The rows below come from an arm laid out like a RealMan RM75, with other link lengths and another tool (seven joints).
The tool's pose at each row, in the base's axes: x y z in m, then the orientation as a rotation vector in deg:
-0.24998, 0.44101, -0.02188, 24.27, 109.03, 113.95
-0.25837, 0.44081, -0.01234, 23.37, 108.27, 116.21
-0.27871, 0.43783, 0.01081, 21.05, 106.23, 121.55
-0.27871, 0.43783, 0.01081, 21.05, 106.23, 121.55
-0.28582, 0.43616, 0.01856, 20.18, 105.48, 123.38
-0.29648, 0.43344, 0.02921, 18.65, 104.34, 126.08
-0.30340, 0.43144, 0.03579, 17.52, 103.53, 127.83
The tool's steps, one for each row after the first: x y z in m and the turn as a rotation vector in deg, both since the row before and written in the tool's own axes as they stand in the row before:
0.00713, 0.00993, -0.00346, -1.43, 1.17, 0.55
0.01659, 0.02428, -0.00968, -3.47, 2.79, 1.20
0.00000, 0.00000, 0.00000, 0.00, 0.00, 0.00
0.00588, 0.00828, -0.00320, -1.20, 0.98, 0.39
0.00890, 0.01153, -0.00473, -1.80, 1.57, 0.47
0.00584, 0.00724, -0.00295, -1.21, 1.06, 0.23

